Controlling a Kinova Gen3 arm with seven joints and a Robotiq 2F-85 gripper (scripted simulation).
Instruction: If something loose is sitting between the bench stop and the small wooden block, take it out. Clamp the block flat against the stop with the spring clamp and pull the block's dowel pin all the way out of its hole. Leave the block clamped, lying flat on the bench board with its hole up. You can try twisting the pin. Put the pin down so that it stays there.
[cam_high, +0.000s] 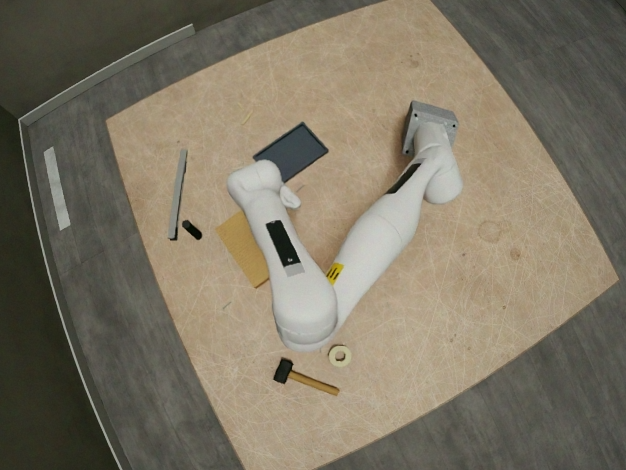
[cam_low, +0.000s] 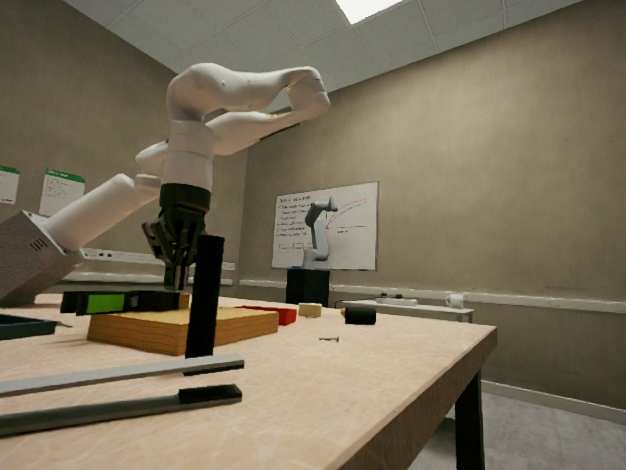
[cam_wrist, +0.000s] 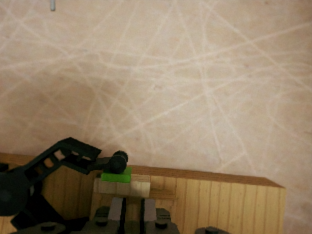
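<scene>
Now: hand 20 mm above the dowel pin. The rest, counted from my hand: wooden bench board (50 mm below, 50 mm ahead, 20 mm to the left); then small wooden block (40 mm below); then red block (190 mm to the left, 70 mm below, 60 mm behind).
</scene>
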